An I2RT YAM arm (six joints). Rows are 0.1 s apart.
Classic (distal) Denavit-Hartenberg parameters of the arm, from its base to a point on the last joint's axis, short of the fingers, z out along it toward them. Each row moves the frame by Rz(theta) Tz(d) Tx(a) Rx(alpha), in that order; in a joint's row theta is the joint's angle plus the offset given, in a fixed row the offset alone. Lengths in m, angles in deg.
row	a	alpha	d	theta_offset
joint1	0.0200	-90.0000	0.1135	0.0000
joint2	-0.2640	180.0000	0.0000	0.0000
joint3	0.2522	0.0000	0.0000	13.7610
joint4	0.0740	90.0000	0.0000	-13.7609
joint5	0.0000	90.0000	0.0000	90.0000
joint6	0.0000	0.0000	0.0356	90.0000
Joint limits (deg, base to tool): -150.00..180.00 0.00..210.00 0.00..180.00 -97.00..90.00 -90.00..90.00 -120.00..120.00
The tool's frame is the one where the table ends.
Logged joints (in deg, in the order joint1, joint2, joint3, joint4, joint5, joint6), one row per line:
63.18 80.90 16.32 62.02 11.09 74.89
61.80 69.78 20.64 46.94 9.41 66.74
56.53 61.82 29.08 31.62 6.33 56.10
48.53 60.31 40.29 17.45 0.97 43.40
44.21 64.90 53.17 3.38 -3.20 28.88
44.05 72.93 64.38 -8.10 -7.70 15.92
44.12 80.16 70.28 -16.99 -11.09 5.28
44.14 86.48 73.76 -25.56 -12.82 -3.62
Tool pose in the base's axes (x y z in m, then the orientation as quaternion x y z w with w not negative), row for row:
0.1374 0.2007 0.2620 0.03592 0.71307 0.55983 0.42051
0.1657 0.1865 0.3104 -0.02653 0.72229 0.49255 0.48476
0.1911 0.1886 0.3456 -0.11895 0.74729 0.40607 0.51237
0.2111 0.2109 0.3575 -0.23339 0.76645 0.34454 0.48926
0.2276 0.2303 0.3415 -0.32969 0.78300 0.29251 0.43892
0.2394 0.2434 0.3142 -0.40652 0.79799 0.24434 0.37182
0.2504 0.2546 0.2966 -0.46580 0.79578 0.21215 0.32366
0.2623 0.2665 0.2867 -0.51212 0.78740 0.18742 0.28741
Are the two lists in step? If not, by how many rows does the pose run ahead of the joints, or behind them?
The pose runs 2 rows ahead of the joints: the pose in row i belongs to the joints in row i + 2.
